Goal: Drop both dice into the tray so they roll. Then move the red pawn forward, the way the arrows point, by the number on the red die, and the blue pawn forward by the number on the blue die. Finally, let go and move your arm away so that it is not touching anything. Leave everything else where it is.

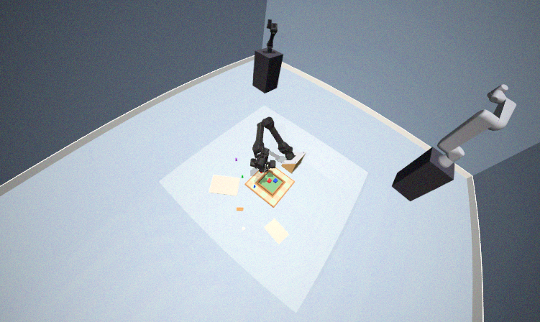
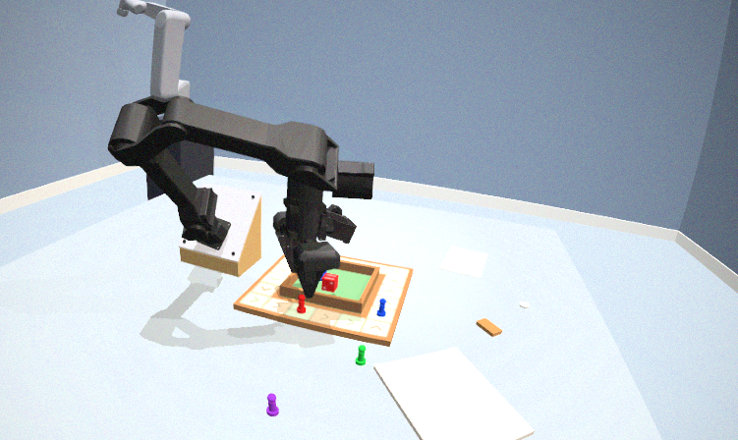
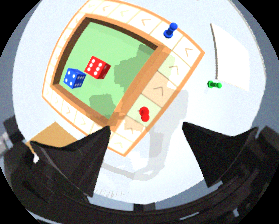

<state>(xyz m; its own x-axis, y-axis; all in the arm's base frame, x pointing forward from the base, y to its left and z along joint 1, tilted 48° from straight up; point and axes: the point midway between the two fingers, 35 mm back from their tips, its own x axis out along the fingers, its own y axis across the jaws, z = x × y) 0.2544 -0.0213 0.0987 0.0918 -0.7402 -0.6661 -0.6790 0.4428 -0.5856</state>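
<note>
Now: gripper tip 4 cm above the red pawn. Round my gripper tip: green pawn: 14 cm ahead, 7 cm to the right, 5 cm below; then green tray floor: 1 cm ahead, 11 cm to the left, 6 cm below; then blue pawn: 13 cm ahead, 6 cm to the left, 4 cm below.
</note>
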